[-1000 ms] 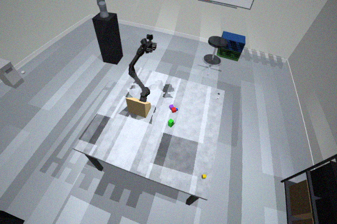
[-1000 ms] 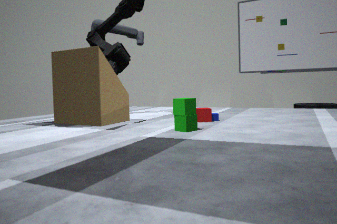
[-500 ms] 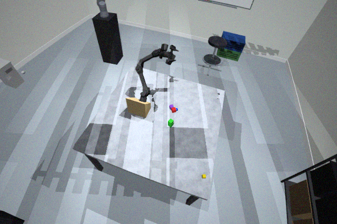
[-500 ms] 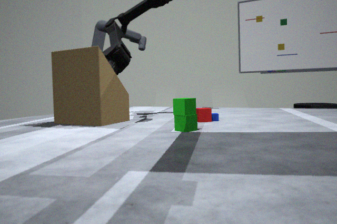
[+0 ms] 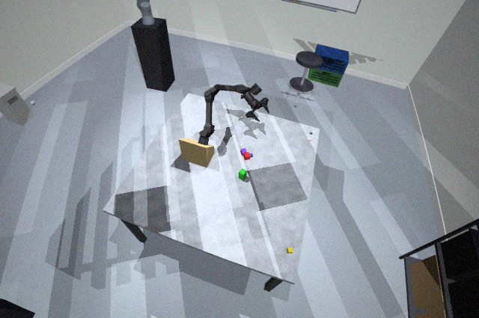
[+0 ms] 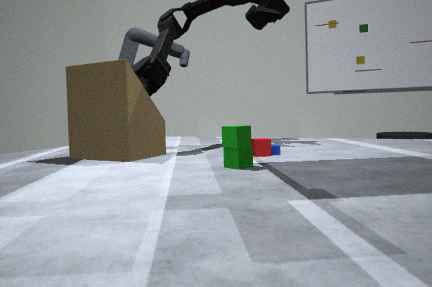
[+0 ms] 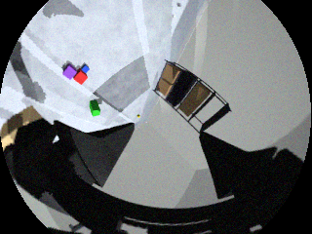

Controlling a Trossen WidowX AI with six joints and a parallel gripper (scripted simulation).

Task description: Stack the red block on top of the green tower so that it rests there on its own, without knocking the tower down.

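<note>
My gripper tip is 370 mm above the red block, 80 mm to the left of it and 70 mm past it. From my gripper tip the other things lie so: small blue cube: 380 mm below, 50 mm to the right, 40 mm behind; then yellow cube: 700 mm to the right, 380 mm below, 330 mm ahead; then purple cube: 370 mm below, 110 mm behind, 40 mm to the right.
</note>
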